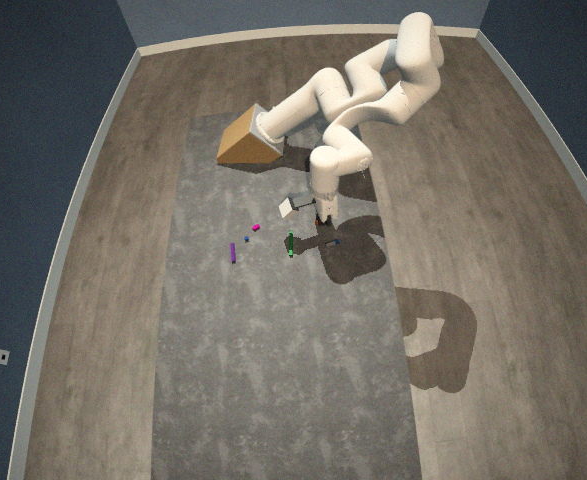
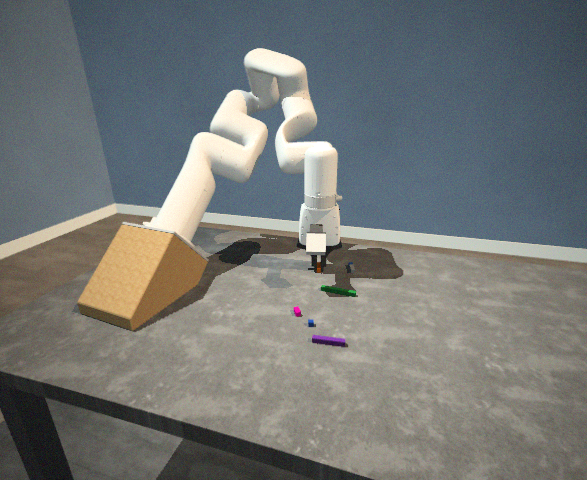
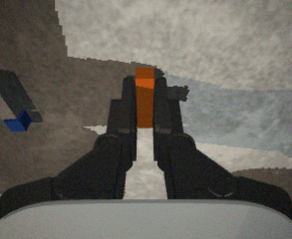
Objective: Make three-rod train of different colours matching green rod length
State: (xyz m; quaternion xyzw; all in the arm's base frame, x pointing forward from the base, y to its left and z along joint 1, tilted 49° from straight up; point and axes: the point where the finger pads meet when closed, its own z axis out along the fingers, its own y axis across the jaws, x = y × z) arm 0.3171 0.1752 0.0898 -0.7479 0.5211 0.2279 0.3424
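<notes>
My gripper is now 20 mm above the orange rod. Round my hand: magenta rod 30 mm ahead, 200 mm to the right, 20 mm below; green rod 80 mm ahead, 90 mm to the right, 20 mm below; grey rod 80 mm ahead, 30 mm to the left, 20 mm below.
</notes>
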